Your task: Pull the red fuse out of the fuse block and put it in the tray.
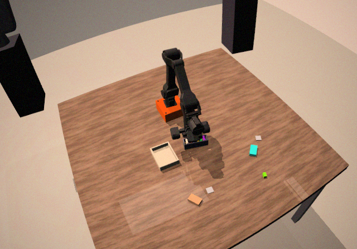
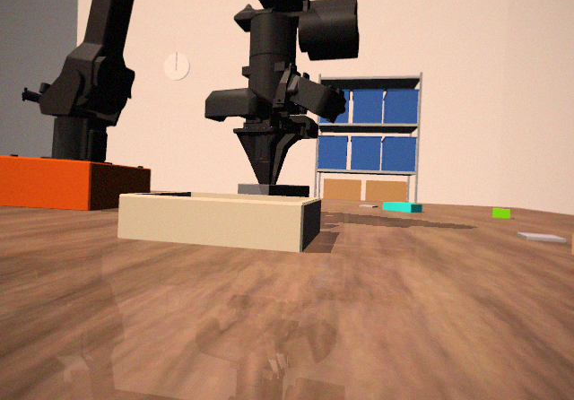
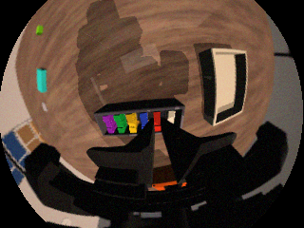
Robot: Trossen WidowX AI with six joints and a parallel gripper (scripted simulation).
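Now: gripper tip 15 cm to the left of the beige tray, 3 cm short of it and 3 cm above it. Round my gripper tip: red fuse 1 cm below.
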